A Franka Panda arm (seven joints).
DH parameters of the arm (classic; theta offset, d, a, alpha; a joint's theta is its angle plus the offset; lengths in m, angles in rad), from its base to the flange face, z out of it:
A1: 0 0.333 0 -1.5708
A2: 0 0 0 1.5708
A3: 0 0.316 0.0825 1.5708
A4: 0 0 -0.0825 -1.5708
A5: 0 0.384 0 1.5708
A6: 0 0 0.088 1.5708
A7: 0 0.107 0 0
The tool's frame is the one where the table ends.
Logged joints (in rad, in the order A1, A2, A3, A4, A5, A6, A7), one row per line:
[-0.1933, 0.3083, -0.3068, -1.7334, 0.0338, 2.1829, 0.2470]
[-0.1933, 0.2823, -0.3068, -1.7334, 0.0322, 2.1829, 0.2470]
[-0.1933, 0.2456, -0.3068, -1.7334, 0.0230, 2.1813, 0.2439]
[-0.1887, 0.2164, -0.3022, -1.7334, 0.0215, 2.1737, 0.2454]
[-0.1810, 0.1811, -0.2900, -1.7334, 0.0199, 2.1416, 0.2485]
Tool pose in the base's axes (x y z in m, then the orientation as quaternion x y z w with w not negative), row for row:
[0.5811, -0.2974, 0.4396, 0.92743, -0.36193, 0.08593, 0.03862]
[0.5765, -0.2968, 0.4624, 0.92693, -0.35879, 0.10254, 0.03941]
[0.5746, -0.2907, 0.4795, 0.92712, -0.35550, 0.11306, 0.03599]
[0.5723, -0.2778, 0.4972, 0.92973, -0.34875, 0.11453, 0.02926]
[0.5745, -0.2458, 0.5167, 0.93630, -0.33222, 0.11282, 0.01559]
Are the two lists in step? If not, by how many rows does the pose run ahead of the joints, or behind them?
The pose runs 1 row ahead of the joints: the pose in row i belongs to the joints in row i + 1.
